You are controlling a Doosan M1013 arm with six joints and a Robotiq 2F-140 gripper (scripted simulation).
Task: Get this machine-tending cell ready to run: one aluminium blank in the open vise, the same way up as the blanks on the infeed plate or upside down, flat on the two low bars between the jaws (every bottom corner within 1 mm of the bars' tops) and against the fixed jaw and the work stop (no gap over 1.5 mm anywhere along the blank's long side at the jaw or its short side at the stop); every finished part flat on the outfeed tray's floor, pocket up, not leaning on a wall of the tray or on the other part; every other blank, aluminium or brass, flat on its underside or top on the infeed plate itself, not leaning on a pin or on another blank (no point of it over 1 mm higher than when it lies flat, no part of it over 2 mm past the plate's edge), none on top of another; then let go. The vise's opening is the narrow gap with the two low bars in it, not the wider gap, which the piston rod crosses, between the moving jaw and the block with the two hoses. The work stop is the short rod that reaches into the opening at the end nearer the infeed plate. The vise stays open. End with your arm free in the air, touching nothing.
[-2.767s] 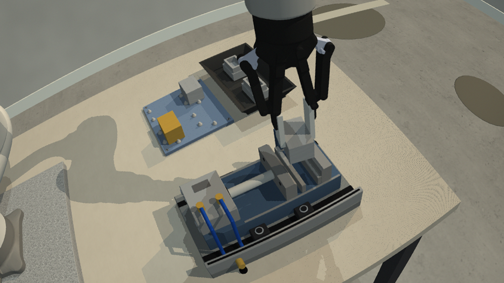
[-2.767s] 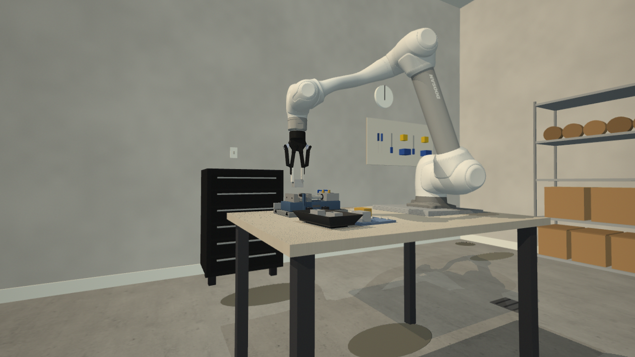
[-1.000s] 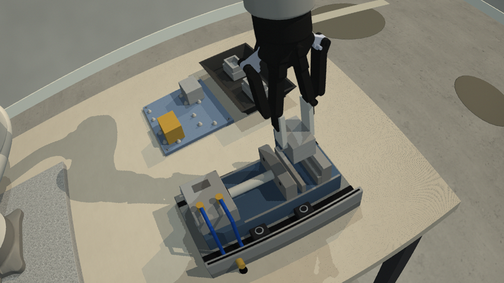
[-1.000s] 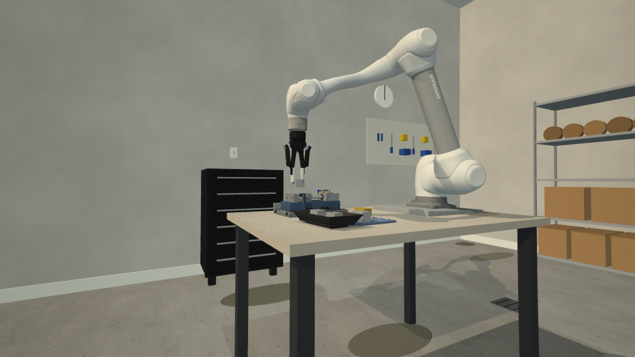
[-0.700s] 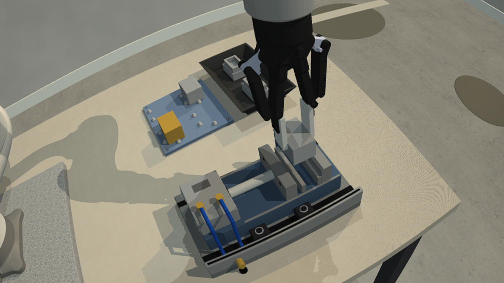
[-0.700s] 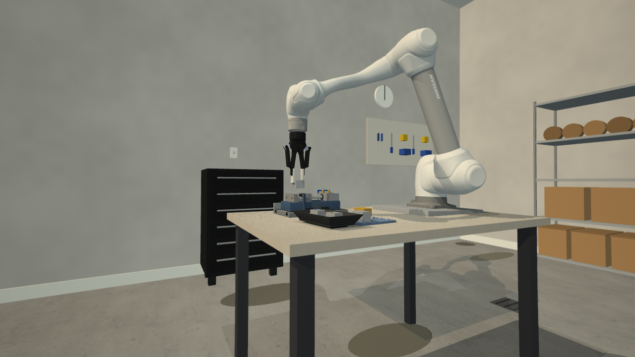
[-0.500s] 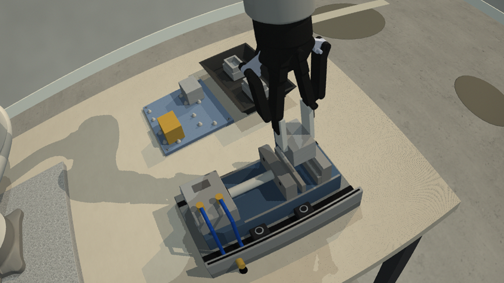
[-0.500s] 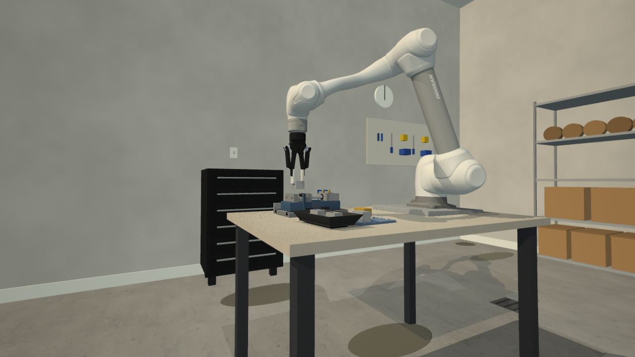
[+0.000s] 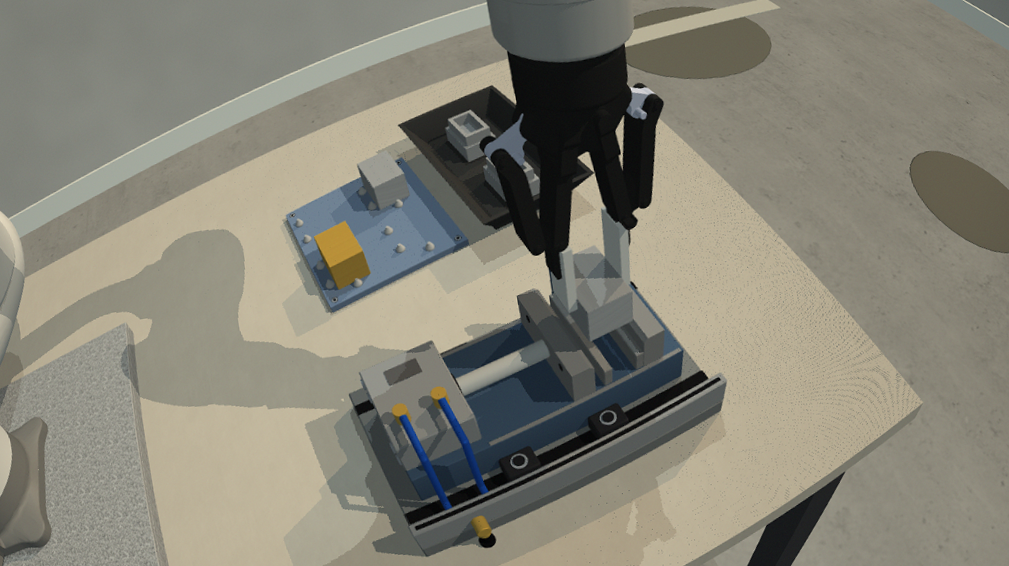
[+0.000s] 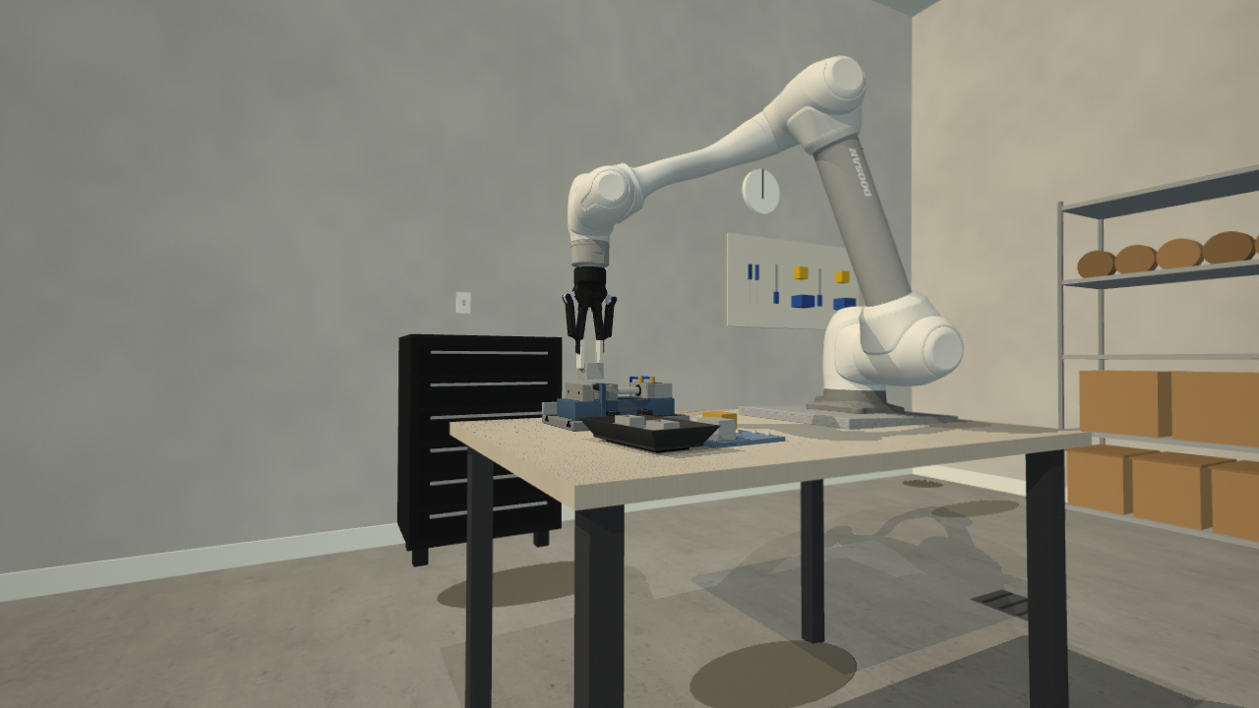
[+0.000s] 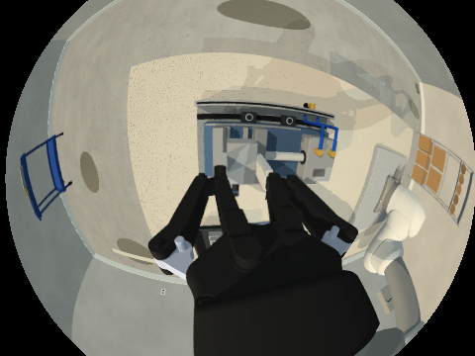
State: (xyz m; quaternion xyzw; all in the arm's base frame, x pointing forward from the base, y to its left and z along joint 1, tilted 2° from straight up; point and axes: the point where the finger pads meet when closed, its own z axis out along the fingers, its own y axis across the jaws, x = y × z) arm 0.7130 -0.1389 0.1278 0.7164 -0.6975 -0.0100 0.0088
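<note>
Right now the work stop is 7 cm below my hand and 5 cm to the left of it. From my hand the other things lie so: fixed jaw 9 cm below, 3 cm ahead, 1 cm to the left; aluminium blank 4 cm below; moving jaw 9 cm below, 4 cm behind.
</note>
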